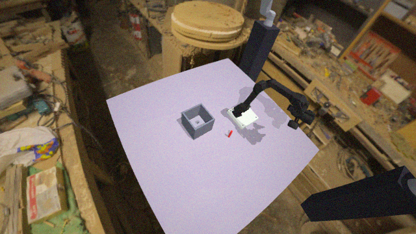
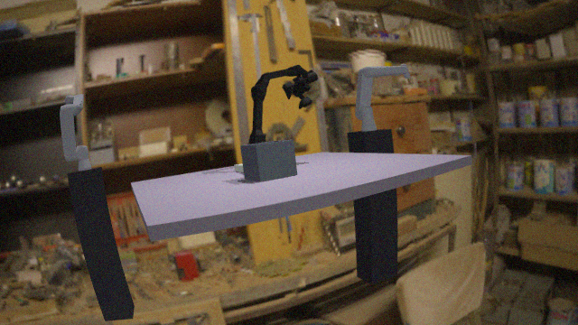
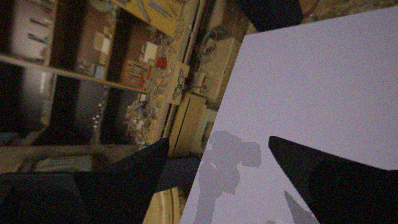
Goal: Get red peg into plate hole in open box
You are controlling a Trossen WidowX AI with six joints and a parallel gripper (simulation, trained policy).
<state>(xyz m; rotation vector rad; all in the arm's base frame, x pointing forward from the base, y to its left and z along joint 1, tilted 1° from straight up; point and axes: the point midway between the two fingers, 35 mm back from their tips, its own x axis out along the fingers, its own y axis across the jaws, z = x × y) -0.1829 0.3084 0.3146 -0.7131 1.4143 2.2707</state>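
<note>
Now: gripper tip 370 mm short of the red peg, 280 mm above it and 180 mm to the left of it. Round my gripper tip: light grey plate (550 mm ahead, 350 mm to the right, 270 mm below).
</note>
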